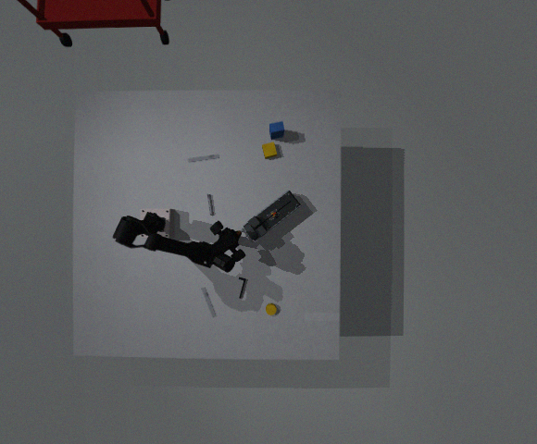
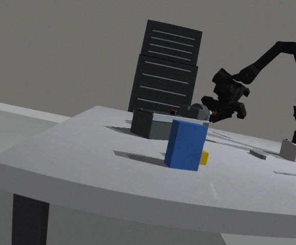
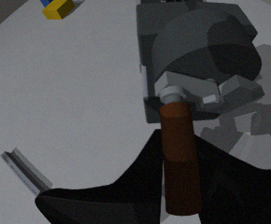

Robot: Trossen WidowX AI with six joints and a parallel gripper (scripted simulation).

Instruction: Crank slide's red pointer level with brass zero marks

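Right now my gripper tip is 10 mm past the brown crank handle, 10 mm to the left of it and 30 mm below it. The rest, counted from my gripper tip: red pointer: 140 mm ahead, 100 mm to the left, 10 mm above; then black hex key: 30 mm ahead, 240 mm to the right, 70 mm below; then yellow block: 80 mm ahead, 400 mm to the left, 60 mm below.
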